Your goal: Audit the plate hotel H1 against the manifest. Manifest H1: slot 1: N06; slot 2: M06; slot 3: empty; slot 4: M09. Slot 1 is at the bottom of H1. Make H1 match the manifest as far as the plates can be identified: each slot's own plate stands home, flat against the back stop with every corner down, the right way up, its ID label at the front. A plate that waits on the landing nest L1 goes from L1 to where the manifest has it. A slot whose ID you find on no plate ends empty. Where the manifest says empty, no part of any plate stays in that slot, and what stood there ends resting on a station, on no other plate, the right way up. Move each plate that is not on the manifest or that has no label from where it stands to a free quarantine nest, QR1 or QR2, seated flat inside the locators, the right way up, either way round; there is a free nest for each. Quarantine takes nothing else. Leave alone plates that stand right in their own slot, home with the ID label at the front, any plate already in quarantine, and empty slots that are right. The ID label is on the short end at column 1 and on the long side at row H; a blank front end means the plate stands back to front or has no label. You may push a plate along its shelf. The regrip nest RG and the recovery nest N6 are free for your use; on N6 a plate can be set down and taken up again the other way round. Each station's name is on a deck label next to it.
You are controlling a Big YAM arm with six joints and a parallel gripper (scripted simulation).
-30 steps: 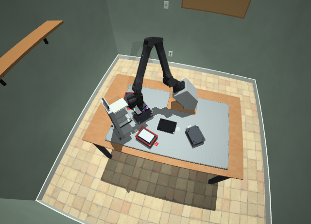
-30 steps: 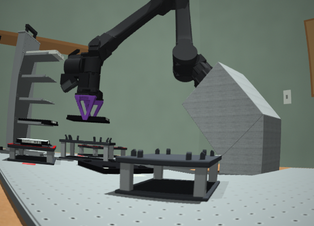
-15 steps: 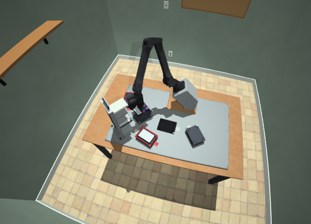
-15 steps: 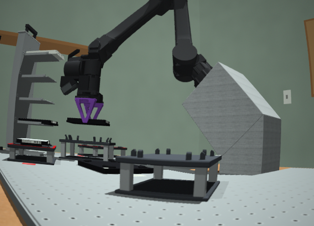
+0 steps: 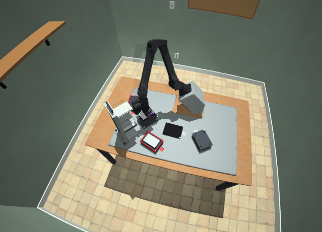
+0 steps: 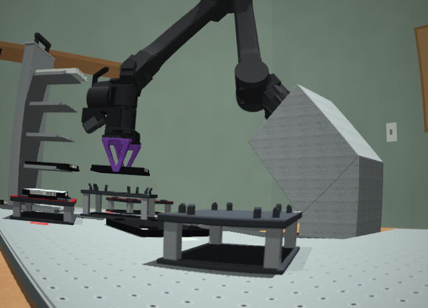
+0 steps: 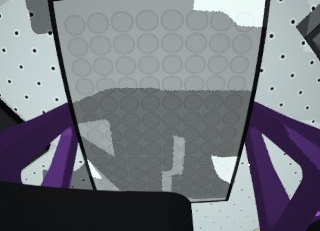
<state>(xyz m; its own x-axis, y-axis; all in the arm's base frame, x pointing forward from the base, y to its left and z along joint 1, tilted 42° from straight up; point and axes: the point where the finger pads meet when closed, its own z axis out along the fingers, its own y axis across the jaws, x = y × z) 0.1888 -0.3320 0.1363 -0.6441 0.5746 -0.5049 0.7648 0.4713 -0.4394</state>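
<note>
The regrip nest is 60 mm below my hand. Round my hand: H1 deck label: 160 mm ahead, 40 mm to the right, 110 mm below; RG deck label: 70 mm behind, 80 mm to the left, 110 mm below; QR2 deck label: 70 mm behind, 150 mm to the right, 110 mm below.
</note>
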